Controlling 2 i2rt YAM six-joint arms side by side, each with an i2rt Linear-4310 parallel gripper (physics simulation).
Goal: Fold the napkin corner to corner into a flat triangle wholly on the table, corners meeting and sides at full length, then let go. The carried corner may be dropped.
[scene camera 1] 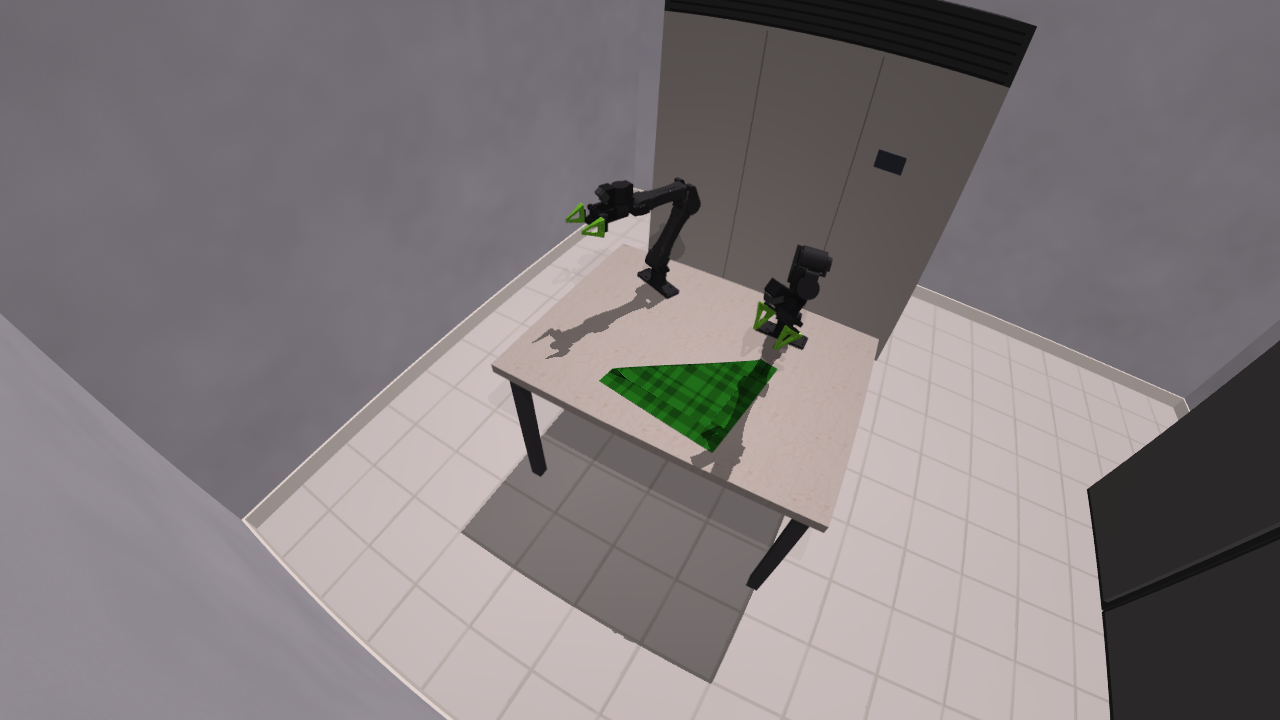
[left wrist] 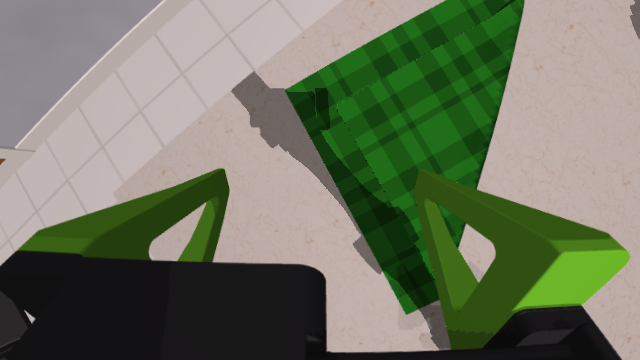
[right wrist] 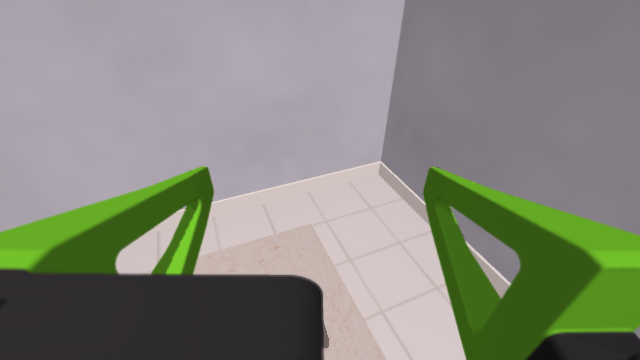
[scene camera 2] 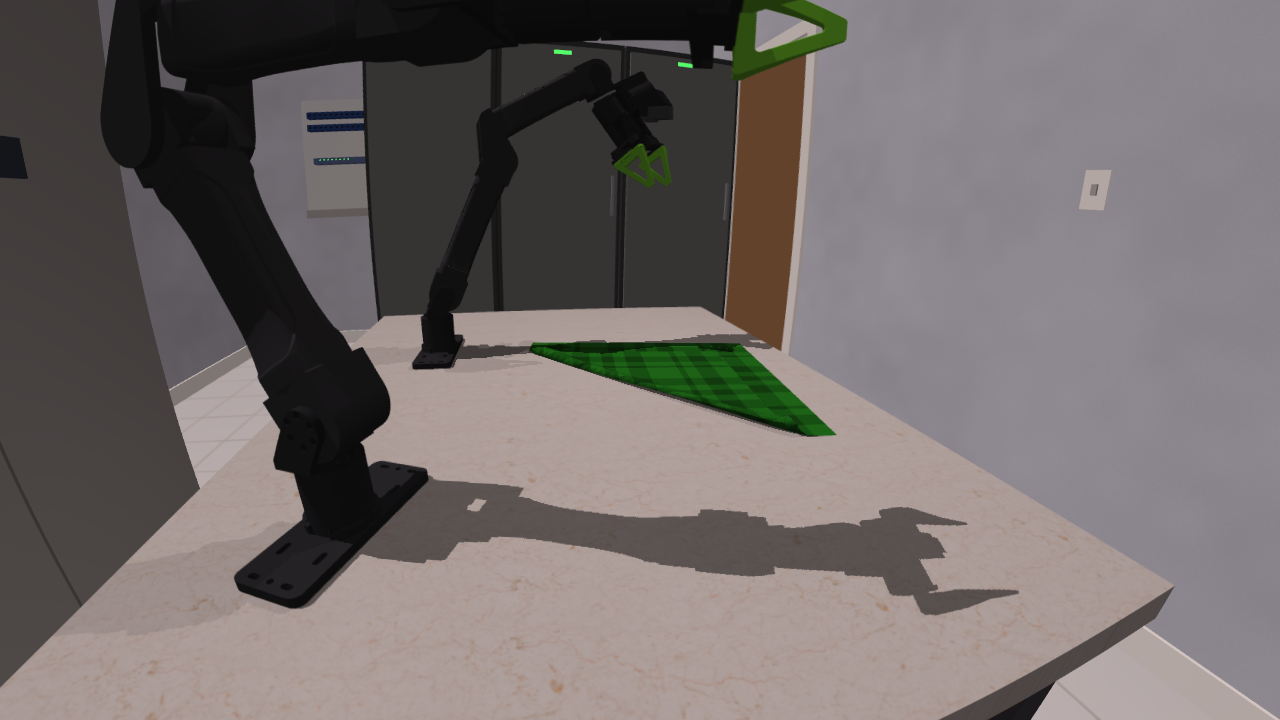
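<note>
The green plaid napkin (scene camera 1: 689,394) (scene camera 2: 689,371) (left wrist: 425,120) lies folded in a roughly triangular shape on the table (scene camera 1: 805,447) (scene camera 2: 626,644) (left wrist: 565,100) (right wrist: 280,255). In the left wrist view the upper layer's corner lies inside the lower corner, and a strip of the lower layer shows along two sides. My left gripper (scene camera 1: 767,338) (scene camera 2: 659,183) (left wrist: 321,179) is open and empty above the table, near the napkin's end. My right gripper (scene camera 1: 575,223) (right wrist: 318,179) is open and empty, high and away from the napkin; in scene camera 2 part of it is cut off.
The two arm bases stand along the table's back edge in scene camera 1. The napkin's lower corner lies near the front edge there. Arm shadows fall on the table and across part of the napkin. Grey cabinets (scene camera 1: 805,161) stand behind the table.
</note>
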